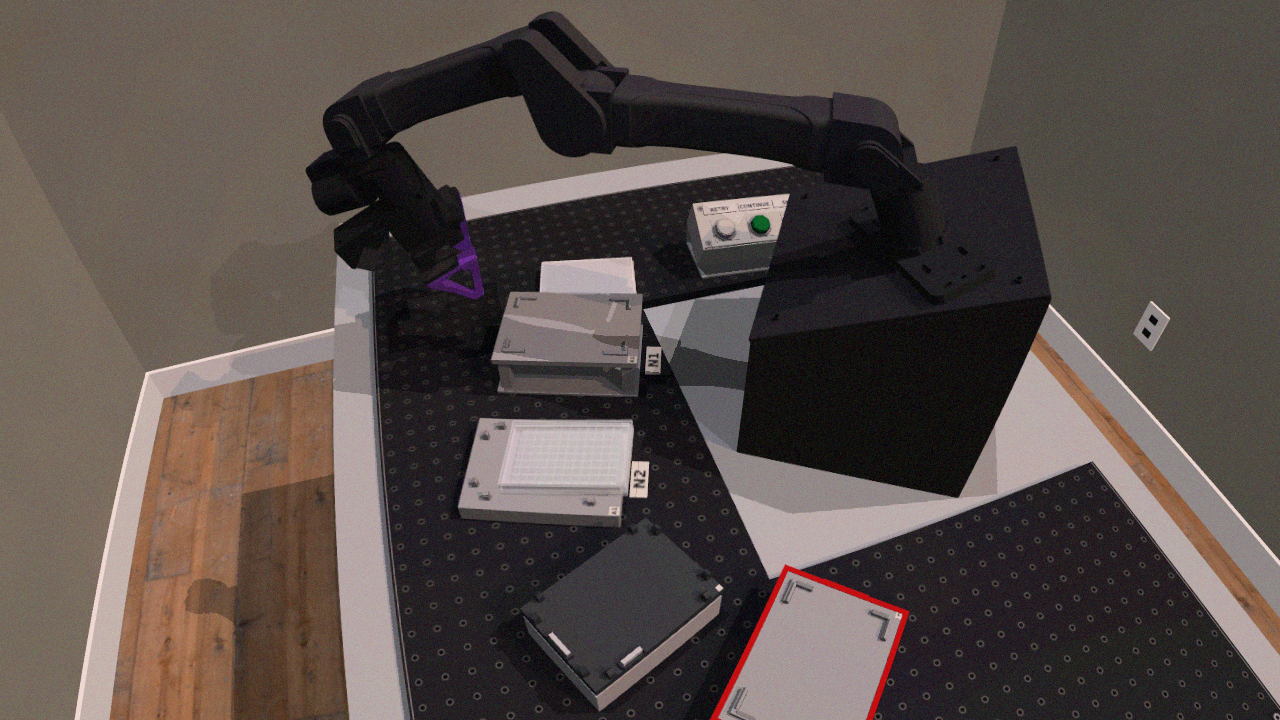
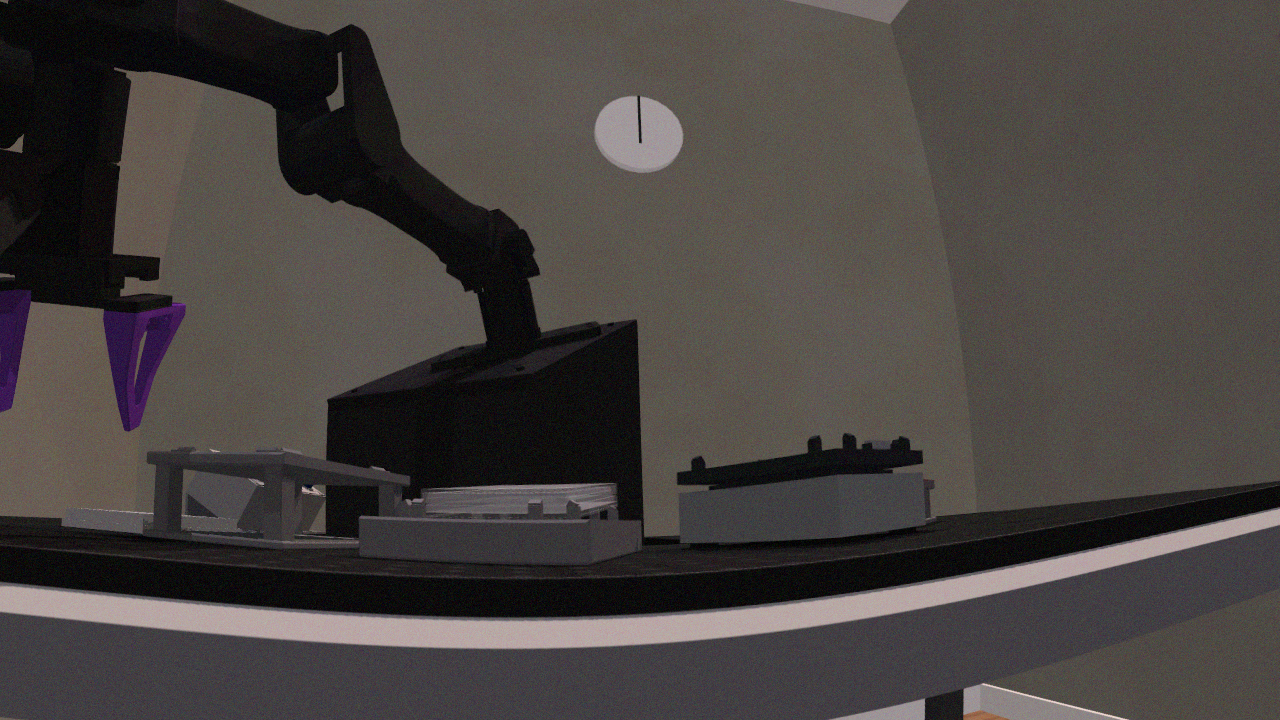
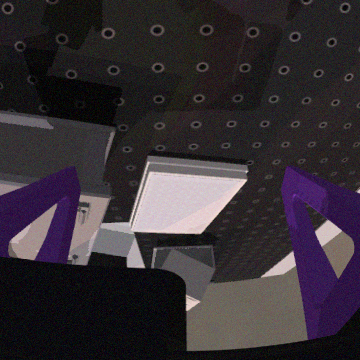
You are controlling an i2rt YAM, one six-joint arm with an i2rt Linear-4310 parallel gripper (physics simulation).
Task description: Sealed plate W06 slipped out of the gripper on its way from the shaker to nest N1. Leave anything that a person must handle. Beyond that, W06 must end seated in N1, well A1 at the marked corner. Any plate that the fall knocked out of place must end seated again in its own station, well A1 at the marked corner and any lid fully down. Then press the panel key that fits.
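Pixels of known places: gripper, fingertip midpoint: (image 1: 473, 271) (image 2: 66, 419) (image 3: 180, 177); arm's base, link origin: (image 1: 918, 244) (image 2: 516, 349).
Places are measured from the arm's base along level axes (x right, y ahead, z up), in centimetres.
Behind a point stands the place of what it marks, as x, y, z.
Note:
A white plate-shaped block (image 1: 586, 275) {29.6, 28.2, -20.8} (image 2: 105, 518) {30.0, 34.4, -21.4} (image 3: 189, 202) {29.9, 29.7, -20.8} lies flat on the perforated table behind the raised nest N1 (image 1: 568, 326) {15.5, 32.8, -16.8} (image 2: 281, 465) {12.5, 42.1, -17.5}; its label is not readable. N1's top holds no plate. A clear 96-well plate (image 1: 568, 454) {-2.0, 36.0, -17.9} (image 2: 519, 498) {-1.1, 42.7, -19.0} is on nest N2 (image 1: 537, 512) {-6.6, 40.2, -20.2} (image 2: 474, 540) {1.0, 46.5, -21.1}, shifted off-centre towards the N2 label, with several corner posts exposed beside it. My gripper (image 1: 460, 268) {27.6, 42.8, -15.5} (image 2: 68, 420) {27.6, 42.8, -15.5} (image 3: 180, 177) {27.6, 42.8, -15.5} is open and empty, above the table at the outer side of N1 and the white block. The panel (image 1: 735, 257) {28.3, 7.6, -20.8} shows a white RETRY key (image 1: 724, 229) {27.9, 9.7, -15.5} and a green CONTINUE key (image 1: 759, 223) {28.0, 4.7, -15.4}.
The dark-topped shaker (image 1: 622, 591) {-18.9, 34.5, -16.8} (image 2: 796, 505) {-17.1, 40.4, -19.8} stands angled beyond N2. A red-edged pale station (image 1: 819, 653) {-28.5, 19.8, -18.2} with corner brackets is beside it. The black arm pedestal (image 1: 886, 385) {-8.9, 6.4, -9.1} (image 2: 483, 438) {2.7, 15.1, -12.3} partly hides the panel, including a third key label.

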